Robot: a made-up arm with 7 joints.
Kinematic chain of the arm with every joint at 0, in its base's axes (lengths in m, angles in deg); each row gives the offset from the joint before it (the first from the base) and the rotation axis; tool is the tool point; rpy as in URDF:
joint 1: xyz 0 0 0.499 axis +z
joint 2: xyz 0 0 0 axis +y
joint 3: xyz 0 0 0.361 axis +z
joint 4: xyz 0.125 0 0 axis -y
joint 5: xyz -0.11 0 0.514 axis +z
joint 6: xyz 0 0 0 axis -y
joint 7: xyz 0.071 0 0 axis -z
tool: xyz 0 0 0 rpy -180 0 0
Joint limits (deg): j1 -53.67..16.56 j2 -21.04..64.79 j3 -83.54..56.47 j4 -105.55..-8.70 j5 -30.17..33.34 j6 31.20..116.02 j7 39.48..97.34
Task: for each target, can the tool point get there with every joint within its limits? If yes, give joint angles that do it. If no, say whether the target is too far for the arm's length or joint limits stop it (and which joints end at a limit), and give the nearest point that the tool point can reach.
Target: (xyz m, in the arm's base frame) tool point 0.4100 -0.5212 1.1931
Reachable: yes | joints -40.95 20.69 -20.34 -34.04 15.02 59.28 63.75
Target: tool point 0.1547 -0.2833 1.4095
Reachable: yes | joints -9.74 -3.54 -44.90 -31.72 3.33 66.31 66.02
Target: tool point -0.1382 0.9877 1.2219
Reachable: no: too far | nearest point -0.0155 0.6099 1.1206 | short by 0.410 m
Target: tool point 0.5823 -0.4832 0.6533
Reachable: yes | joints -40.09 15.76 -0.33 -96.39 9.71 38.87 58.61
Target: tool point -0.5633 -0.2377 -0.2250
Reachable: no: joint limits stop it (at a limit: joint 1, joint 2, joint 4, joint 6) | nearest point -0.1219 -0.6326 0.1823 | short by 0.719 m
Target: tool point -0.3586 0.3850 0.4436
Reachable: no: joint limits stop it (at a limit: joint 1, joint 2, joint 3, joint 4, joint 5, joint 6) | nearest point 0.0491 0.6178 0.8746 | short by 0.637 m
